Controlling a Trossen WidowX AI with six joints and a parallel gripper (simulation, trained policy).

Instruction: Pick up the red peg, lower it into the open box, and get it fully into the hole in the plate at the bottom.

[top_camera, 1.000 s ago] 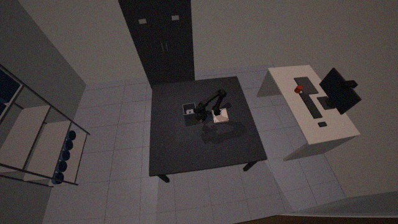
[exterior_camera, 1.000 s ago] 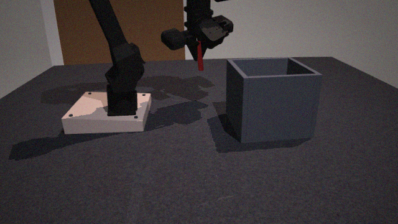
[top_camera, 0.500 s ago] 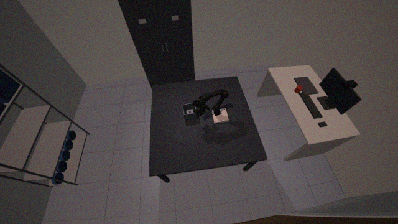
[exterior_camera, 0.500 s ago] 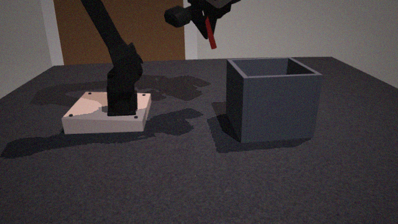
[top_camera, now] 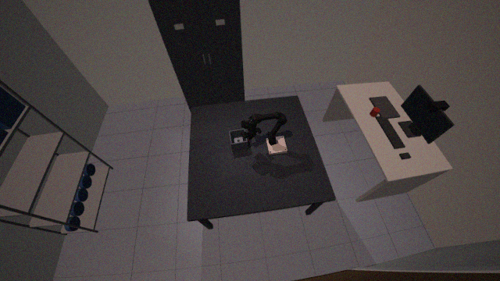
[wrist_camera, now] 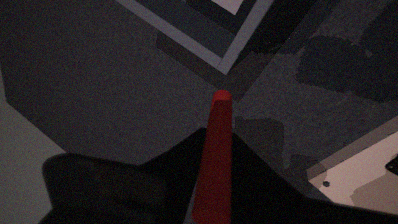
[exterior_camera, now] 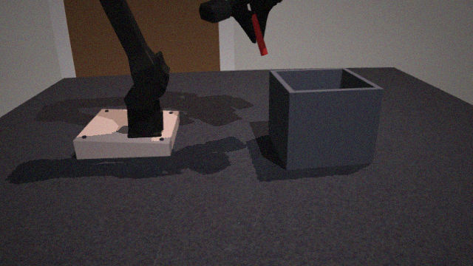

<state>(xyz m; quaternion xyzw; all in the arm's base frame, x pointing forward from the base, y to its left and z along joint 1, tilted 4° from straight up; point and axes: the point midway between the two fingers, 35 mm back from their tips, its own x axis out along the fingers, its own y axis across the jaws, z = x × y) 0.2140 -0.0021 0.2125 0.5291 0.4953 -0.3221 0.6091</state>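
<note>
Right now the pale plate is 150 mm below my gripper tip, 110 mm to the right of it and 90 mm ahead of it. The rest, counted from my gripper tip: red peg (10 mm to the right, 10 mm above).
</note>
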